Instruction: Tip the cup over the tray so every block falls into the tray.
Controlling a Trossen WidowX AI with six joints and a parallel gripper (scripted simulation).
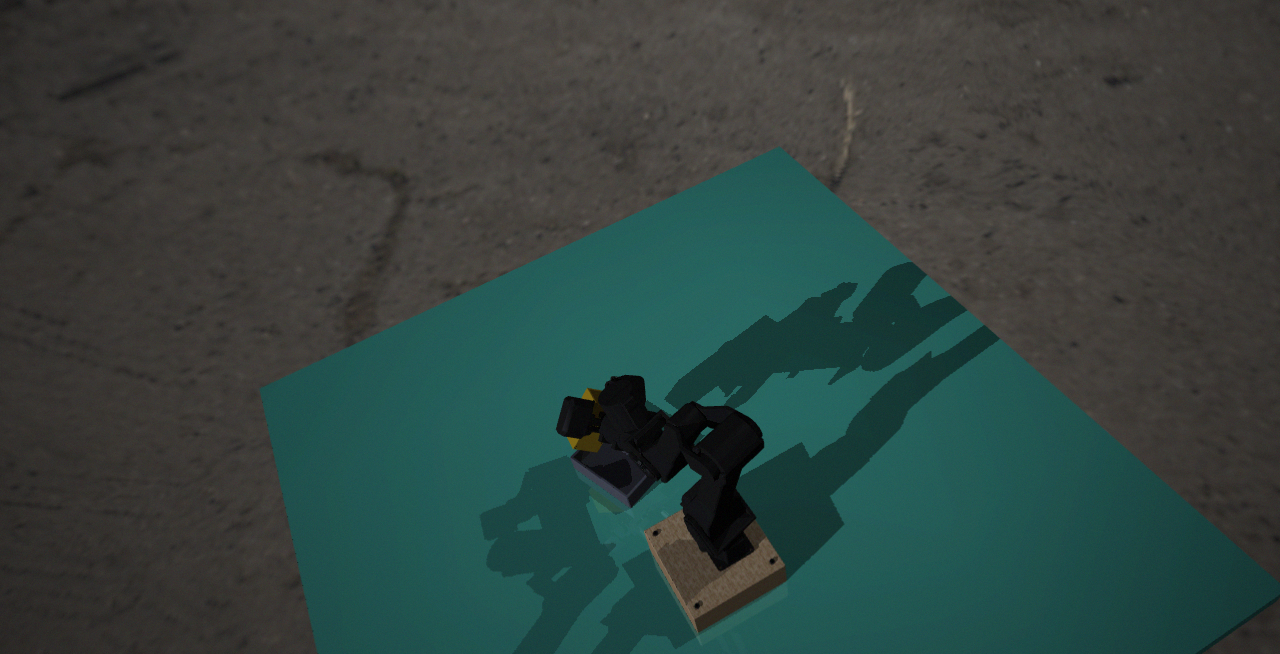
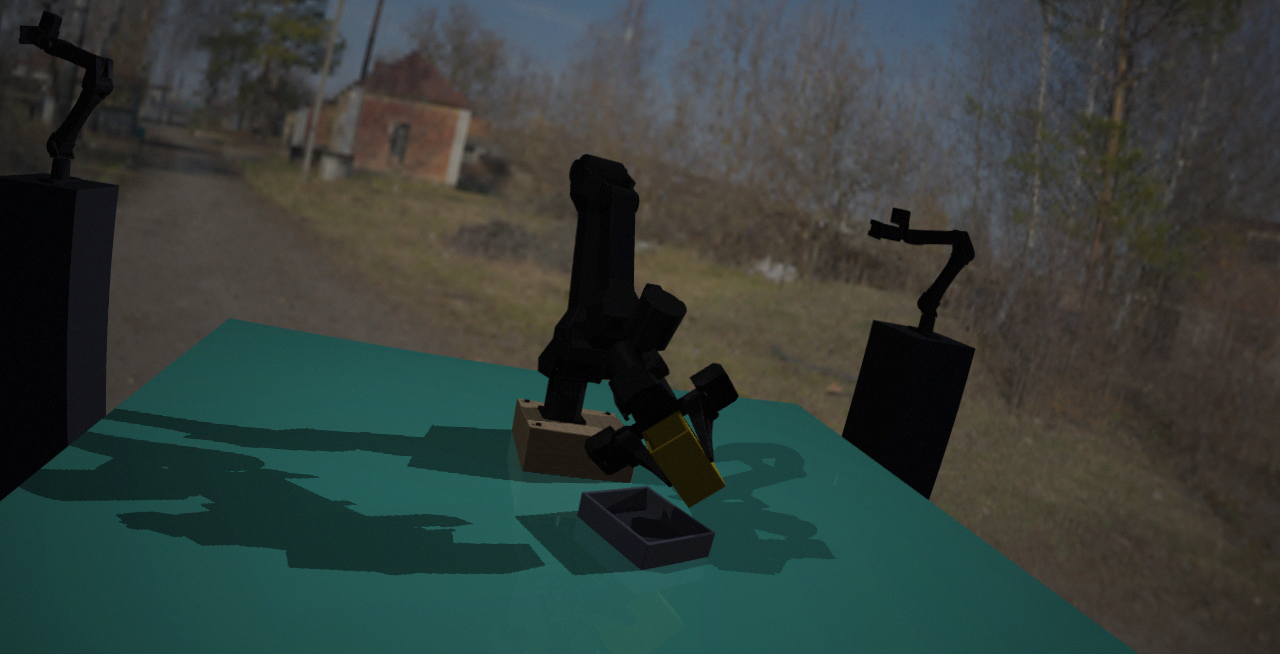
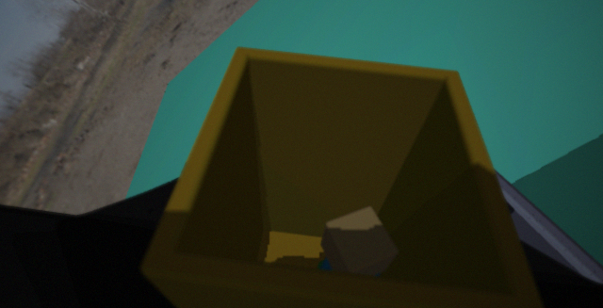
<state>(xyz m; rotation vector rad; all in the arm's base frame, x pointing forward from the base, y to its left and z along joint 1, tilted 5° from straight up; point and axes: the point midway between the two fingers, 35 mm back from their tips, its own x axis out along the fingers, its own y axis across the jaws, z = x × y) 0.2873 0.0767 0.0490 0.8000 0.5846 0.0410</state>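
My gripper tip is 3 cm past the yellow square cup, 2 cm to the right of it and 1 cm above it.
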